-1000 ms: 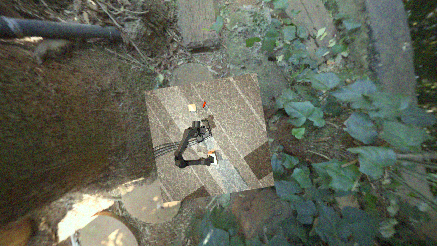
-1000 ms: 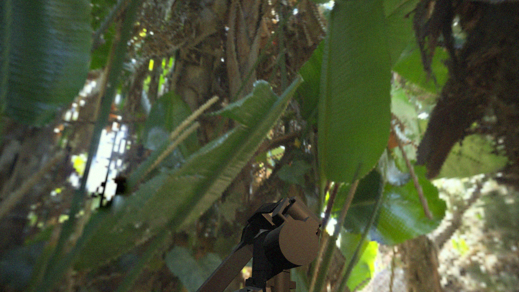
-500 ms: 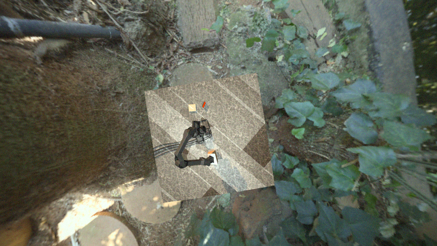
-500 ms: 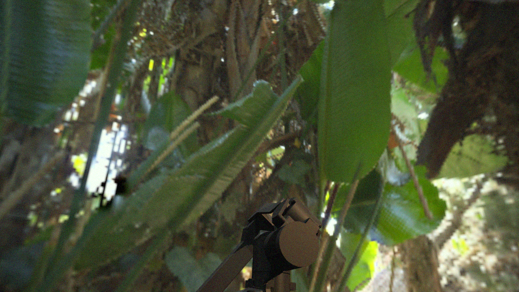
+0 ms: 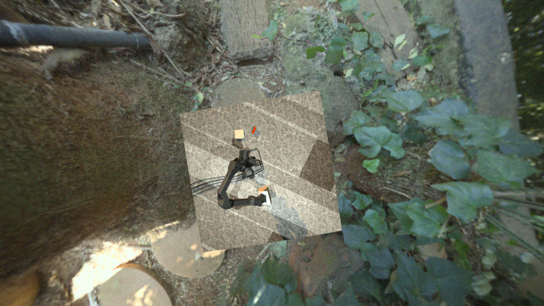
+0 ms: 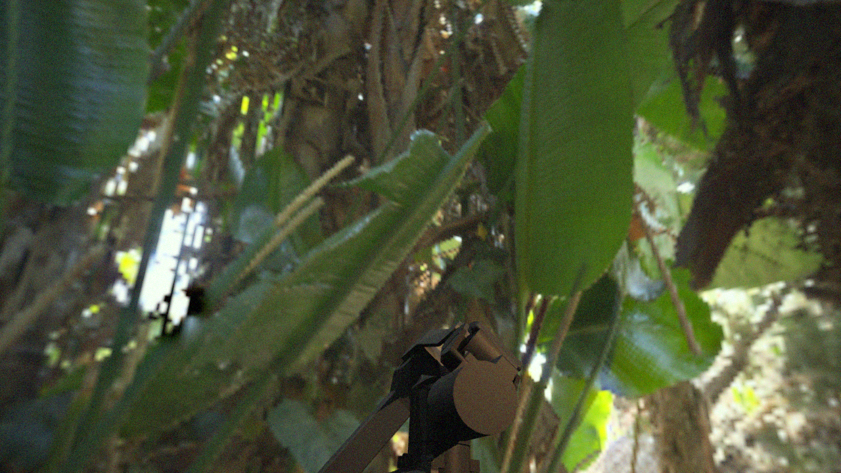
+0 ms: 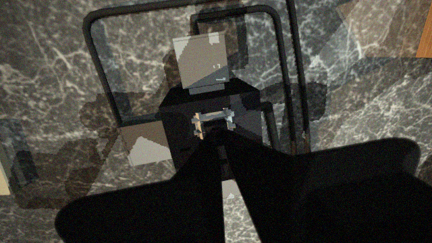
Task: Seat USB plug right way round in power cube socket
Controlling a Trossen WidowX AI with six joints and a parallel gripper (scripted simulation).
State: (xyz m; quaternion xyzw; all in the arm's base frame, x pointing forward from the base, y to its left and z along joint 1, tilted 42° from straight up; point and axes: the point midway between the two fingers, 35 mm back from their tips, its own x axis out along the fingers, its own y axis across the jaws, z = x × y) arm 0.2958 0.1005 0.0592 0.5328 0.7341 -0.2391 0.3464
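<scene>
Right now the socket is 40 mm below my gripper tip. The rest, counted from my gripper tip: tan box: 250 mm ahead, 90 mm to the left, 100 mm below.
</scene>
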